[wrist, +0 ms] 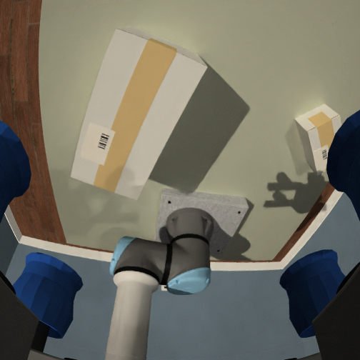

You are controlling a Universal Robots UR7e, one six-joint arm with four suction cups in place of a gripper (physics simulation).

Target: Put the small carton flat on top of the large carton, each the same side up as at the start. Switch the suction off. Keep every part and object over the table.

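Looking at the scene, I find my suction head point(47, 286). There is a large carton point(145, 81) to see as well, and with it a small carton point(316, 128).
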